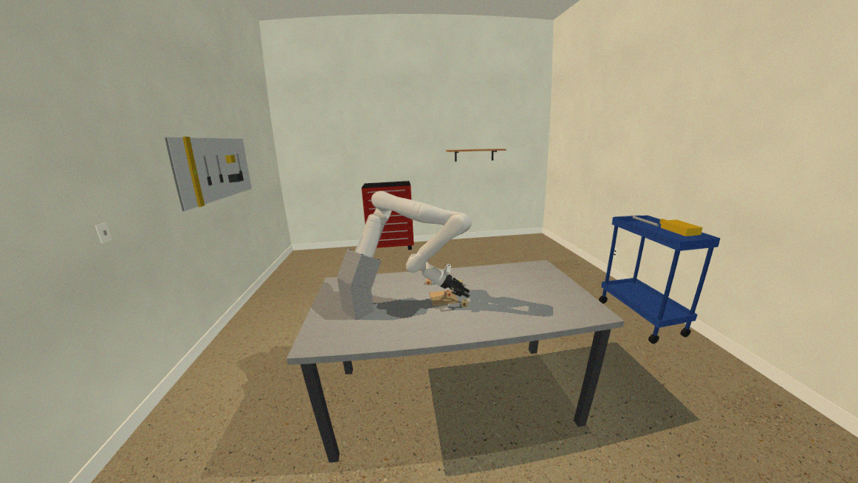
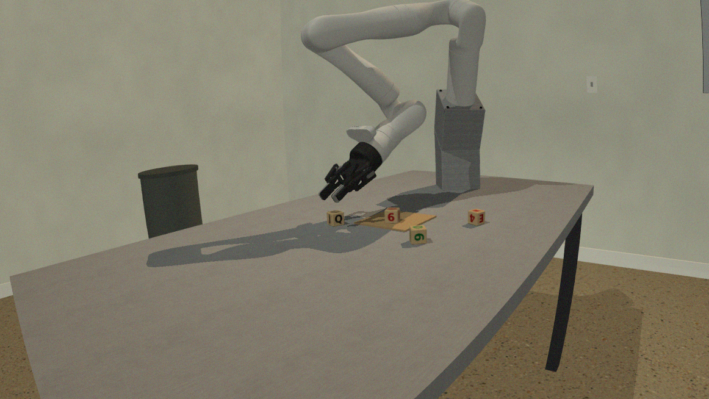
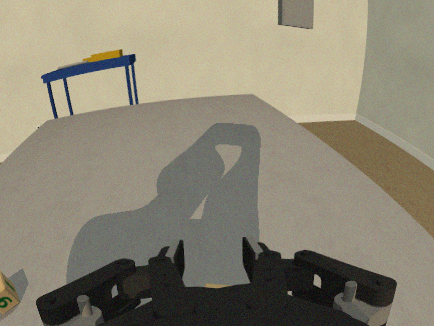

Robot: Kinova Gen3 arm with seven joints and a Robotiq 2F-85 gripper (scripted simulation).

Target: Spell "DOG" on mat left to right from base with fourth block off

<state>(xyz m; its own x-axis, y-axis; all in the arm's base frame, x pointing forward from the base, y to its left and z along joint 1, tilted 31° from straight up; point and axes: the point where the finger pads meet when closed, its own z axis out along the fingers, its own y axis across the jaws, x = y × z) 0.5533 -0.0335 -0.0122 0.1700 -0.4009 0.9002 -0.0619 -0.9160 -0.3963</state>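
The G block lies 60 mm below my hand and 10 mm behind it. The rest, counted from my hand: O block (100 mm to the left, 90 mm behind, 60 mm below); then tan mat (110 mm behind, 90 mm to the left, 70 mm below); then D block (230 mm to the left, 60 mm below, 10 mm behind).
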